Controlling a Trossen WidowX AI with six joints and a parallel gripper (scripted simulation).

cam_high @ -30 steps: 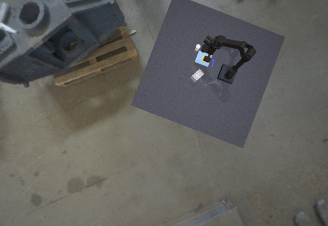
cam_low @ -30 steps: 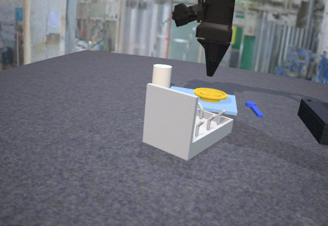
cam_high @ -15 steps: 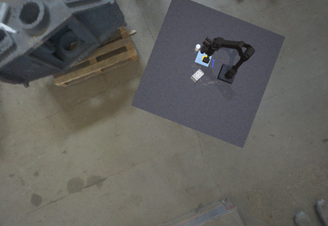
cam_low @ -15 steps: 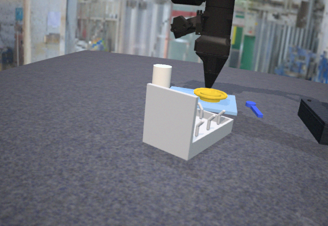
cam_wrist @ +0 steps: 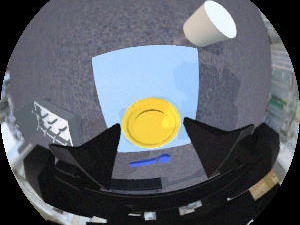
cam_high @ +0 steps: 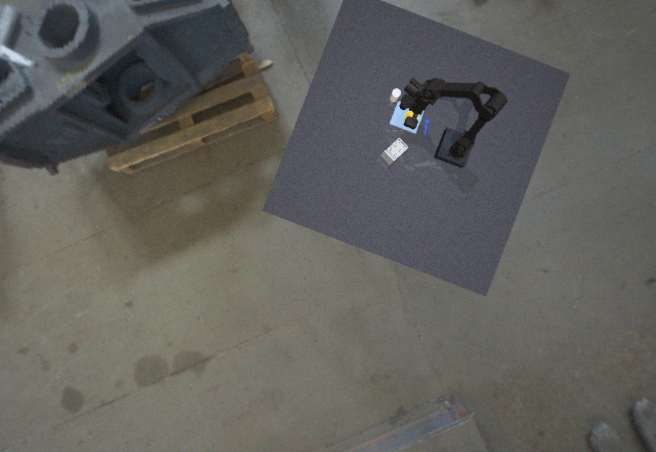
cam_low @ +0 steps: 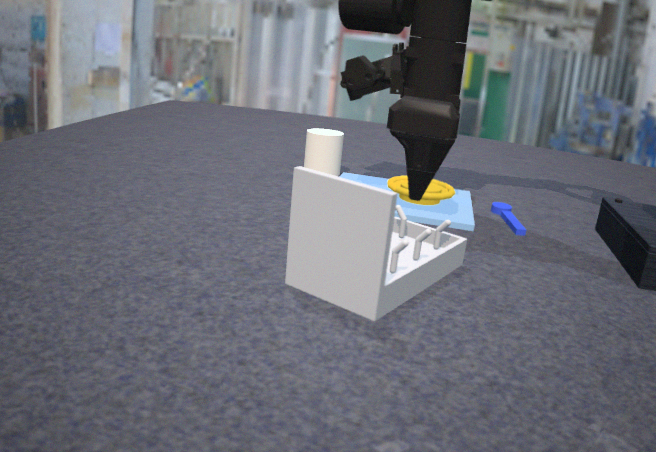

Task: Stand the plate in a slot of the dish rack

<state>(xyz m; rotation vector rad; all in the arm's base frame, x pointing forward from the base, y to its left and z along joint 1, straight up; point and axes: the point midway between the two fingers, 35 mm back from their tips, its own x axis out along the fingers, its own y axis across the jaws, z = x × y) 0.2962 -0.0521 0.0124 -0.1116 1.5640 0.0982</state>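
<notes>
Right now the yellow plate is right at my gripper tip. The rest, counted from my gripper tip: white cylinder: 130 mm ahead, 50 mm to the right, 10 mm above; then light blue mat: 20 mm ahead, 10 mm below; then small blue spoon: 100 mm behind, 10 mm to the right, 10 mm below.
</notes>
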